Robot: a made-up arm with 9 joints. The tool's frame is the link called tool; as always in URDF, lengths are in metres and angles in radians.
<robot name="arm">
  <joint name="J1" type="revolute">
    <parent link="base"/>
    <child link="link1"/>
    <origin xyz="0 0 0.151"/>
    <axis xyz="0 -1 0"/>
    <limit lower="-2.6" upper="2.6" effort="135" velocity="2.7"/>
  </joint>
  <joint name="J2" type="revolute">
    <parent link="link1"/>
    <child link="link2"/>
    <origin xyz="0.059 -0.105 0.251"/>
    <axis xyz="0 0 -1"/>
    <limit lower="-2.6" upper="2.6" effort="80" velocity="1.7"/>
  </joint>
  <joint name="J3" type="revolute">
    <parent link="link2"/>
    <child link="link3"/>
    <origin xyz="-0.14 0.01 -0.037"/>
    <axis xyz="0 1 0"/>
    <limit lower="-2.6" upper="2.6" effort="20" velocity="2.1"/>
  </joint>
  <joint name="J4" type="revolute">
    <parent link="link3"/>
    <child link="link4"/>
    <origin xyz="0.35 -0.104 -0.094"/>
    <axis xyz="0 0 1"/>
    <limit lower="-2.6" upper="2.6" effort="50" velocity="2.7"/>
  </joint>
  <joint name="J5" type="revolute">
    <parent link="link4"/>
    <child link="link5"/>
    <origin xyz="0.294 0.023 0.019"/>
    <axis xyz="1 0 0"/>
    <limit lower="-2.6" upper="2.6" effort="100" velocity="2.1"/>
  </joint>
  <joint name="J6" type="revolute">
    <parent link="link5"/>
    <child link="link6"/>
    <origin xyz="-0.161 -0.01 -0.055"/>
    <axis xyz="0 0 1"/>
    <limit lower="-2.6" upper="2.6" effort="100" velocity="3"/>
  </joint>
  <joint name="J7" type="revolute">
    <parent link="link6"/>
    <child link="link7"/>
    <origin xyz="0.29 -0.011 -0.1"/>
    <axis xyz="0 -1 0"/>
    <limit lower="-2.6" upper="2.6" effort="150" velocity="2.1"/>
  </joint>
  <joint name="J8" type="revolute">
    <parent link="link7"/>
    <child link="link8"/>
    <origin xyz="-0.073 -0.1 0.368"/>
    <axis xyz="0 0 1"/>
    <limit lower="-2.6" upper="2.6" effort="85" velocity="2.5"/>
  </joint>
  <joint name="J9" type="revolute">
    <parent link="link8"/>
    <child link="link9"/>
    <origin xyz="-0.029 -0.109 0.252"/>
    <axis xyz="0 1 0"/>
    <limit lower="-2.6" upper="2.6" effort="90" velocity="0.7"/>
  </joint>
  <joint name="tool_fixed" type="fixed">
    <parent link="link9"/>
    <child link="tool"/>
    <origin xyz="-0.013 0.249 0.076"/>
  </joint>
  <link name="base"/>
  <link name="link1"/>
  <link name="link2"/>
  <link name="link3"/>
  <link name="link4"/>
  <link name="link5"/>
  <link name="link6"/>
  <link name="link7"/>
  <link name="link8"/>
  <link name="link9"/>
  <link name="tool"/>
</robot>
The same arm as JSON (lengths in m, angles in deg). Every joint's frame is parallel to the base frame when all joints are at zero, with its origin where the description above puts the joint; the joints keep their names.
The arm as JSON. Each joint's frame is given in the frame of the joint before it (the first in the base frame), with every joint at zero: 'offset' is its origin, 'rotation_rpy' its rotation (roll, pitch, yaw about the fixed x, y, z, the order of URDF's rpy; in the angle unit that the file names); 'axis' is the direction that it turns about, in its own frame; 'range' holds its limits. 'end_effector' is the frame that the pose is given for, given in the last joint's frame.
{"length_unit": "m", "angle_unit": "deg", "chain": [
  {"id": "J1", "offset": [0.0, 0.0, 0.151], "rotation_rpy": [0.0, 0.0, 0.0], "axis": [0.0, -1.0, 0.0], "range": [-148.97, 148.97]},
  {"id": "J2", "offset": [0.059, -0.105, 0.251], "rotation_rpy": [0.0, 0.0, 0.0], "axis": [0.0, 0.0, -1.0], "range": [-148.97, 148.97]},
  {"id": "J3", "offset": [-0.14, 0.01, -0.037], "rotation_rpy": [0.0, 0.0, 0.0], "axis": [0.0, 1.0, 0.0], "range": [-148.97, 148.97]},
  {"id": "J4", "offset": [0.35, -0.104, -0.094], "rotation_rpy": [0.0, 0.0, 0.0], "axis": [0.0, 0.0, 1.0], "range": [-148.97, 148.97]},
  {"id": "J5", "offset": [0.294, 0.023, 0.019], "rotation_rpy": [0.0, 0.0, 0.0], "axis": [1.0, 0.0, 0.0], "range": [-148.97, 148.97]},
  {"id": "J6", "offset": [-0.161, -0.01, -0.055], "rotation_rpy": [0.0, 0.0, 0.0], "axis": [0.0, 0.0, 1.0], "range": [-148.97, 148.97]},
  {"id": "J7", "offset": [0.29, -0.011, -0.1], "rotation_rpy": [0.0, 0.0, 0.0], "axis": [0.0, -1.0, 0.0], "range": [-148.97, 148.97]},
  {"id": "J8", "offset": [-0.073, -0.1, 0.368], "rotation_rpy": [0.0, 0.0, 0.0], "axis": [0.0, 0.0, 1.0], "range": [-148.97, 148.97]},
  {"id": "J9", "offset": [-0.029, -0.109, 0.252], "rotation_rpy": [0.0, 0.0, 0.0], "axis": [0.0, 1.0, 0.0], "range": [-148.97, 148.97]}
], "end_effector": {"offset": [-0.013, 0.249, 0.076], "rotation_rpy": [0.0, 0.0, 0.0]}}

